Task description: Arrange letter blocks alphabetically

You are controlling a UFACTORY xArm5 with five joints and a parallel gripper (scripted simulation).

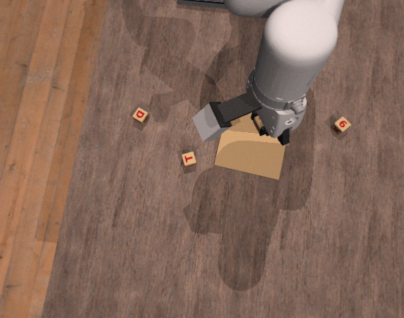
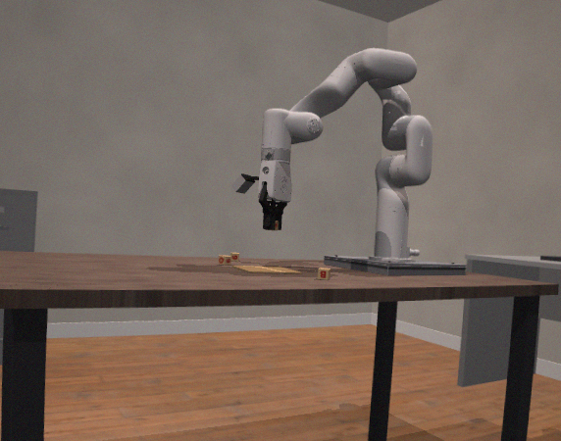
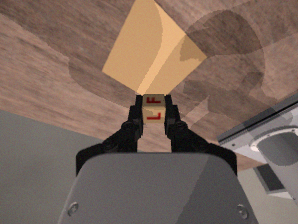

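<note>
Now: hand 10 mm short of the tan mat and 120 mm above it.
</note>
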